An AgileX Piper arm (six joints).
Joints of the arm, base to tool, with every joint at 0 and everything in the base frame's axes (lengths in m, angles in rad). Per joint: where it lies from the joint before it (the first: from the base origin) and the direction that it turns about. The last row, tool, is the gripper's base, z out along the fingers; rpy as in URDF.
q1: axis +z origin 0 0 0.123
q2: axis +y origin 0 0 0
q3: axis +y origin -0.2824 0 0.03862
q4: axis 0.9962 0 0.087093 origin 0.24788 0 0.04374
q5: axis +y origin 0 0 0
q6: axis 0.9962 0 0.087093 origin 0.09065 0 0.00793
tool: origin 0 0 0 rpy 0 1.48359 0
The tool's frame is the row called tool.
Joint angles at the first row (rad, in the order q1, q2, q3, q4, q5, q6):
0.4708 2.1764 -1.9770 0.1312 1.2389 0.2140
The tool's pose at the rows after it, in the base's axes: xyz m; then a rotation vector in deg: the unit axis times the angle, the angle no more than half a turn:
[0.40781 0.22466 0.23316 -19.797 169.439 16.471]
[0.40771 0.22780 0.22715 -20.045 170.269 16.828]
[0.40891 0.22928 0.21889 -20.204 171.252 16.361]
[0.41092 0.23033 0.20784 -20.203 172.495 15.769]
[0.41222 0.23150 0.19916 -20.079 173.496 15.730]
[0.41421 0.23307 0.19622 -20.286 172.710 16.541]
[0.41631 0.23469 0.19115 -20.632 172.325 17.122]
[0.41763 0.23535 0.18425 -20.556 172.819 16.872]
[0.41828 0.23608 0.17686 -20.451 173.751 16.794]
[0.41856 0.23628 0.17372 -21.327 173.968 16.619]
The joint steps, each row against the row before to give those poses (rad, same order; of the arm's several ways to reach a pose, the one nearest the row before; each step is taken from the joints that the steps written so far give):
0.0083 0.0123 0.0000 0.0013 0.0000 0.0023
0.0046 0.0131 0.0000 0.0084 -0.0001 0.0000
0.0016 0.0177 0.0000 -0.0002 0.0001 0.0000
0.0000 0.0236 0.0000 0.0000 -0.0015 0.0000
0.0000 0.0186 0.0000 0.0051 -0.0022 0.0000
0.0000 0.0072 -0.0005 0.0066 -0.0208 -0.0072
0.0000 0.0123 -0.0017 0.0064 -0.0170 -0.0084
0.0000 0.0145 0.0000 0.0000 -0.0059 0.0000
0.0000 0.0156 -0.0001 0.0042 -0.0001 0.0000
0.0000 0.0065 0.0001 0.0004 0.0000 -0.0103

